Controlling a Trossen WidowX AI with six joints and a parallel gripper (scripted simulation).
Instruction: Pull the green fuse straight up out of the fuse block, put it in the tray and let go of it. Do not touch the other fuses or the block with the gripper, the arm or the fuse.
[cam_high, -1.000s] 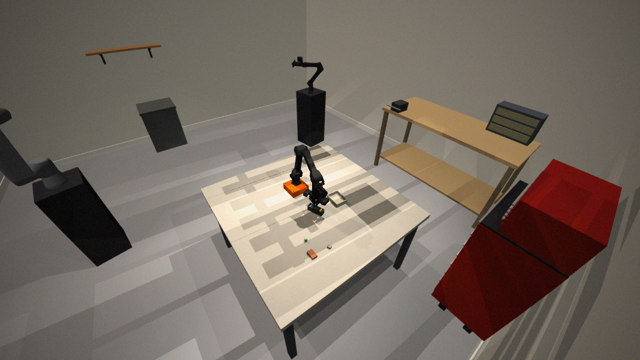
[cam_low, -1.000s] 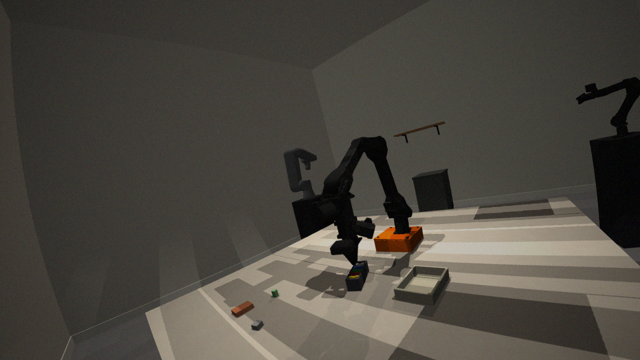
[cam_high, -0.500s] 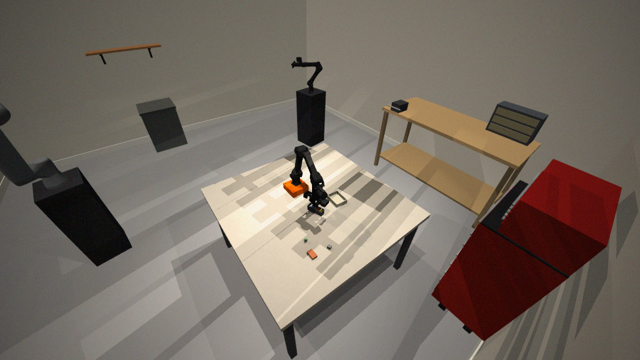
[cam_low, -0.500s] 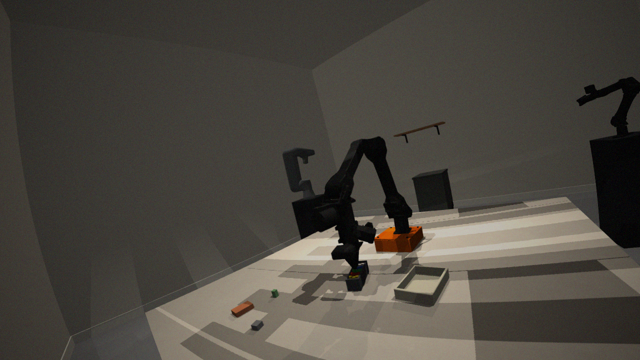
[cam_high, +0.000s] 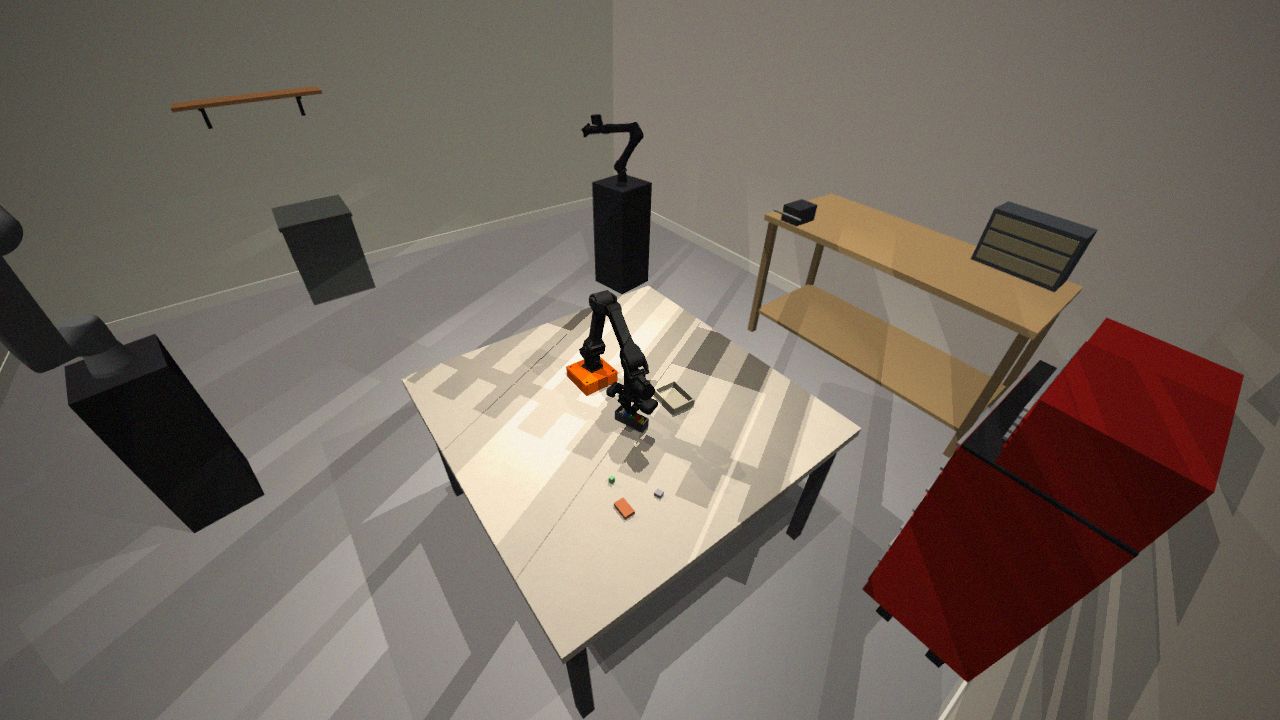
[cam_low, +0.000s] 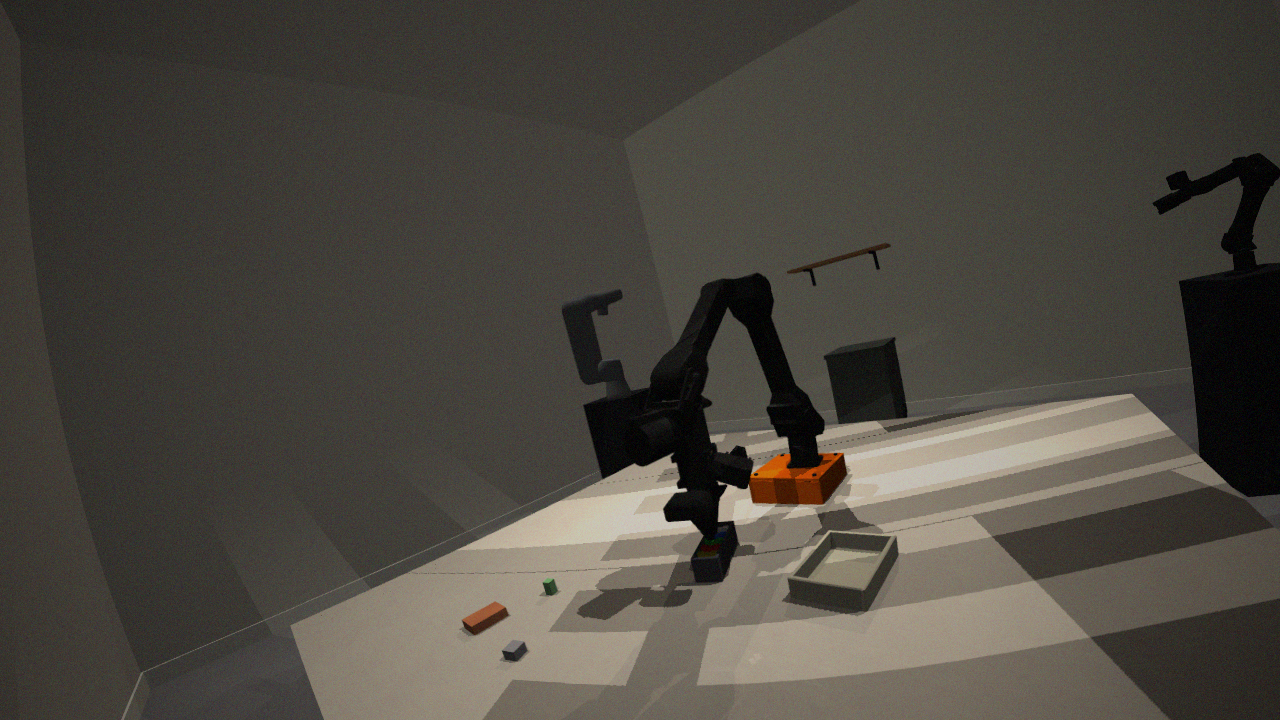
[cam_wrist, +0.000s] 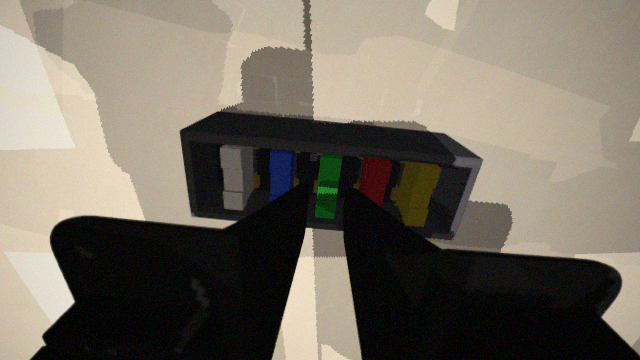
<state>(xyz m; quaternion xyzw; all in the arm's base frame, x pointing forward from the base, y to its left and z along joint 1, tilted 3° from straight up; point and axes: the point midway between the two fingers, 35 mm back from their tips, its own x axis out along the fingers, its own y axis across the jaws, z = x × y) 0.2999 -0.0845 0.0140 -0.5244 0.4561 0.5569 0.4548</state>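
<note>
The green fuse is 2 cm below my gripper tip. The rest, counted from my gripper tip: grey tray (4 cm ahead, 21 cm to the left, 4 cm below); brown brick (24 cm ahead, 29 cm to the right, 4 cm below); green cube (14 cm ahead, 24 cm to the right, 3 cm below).
</note>
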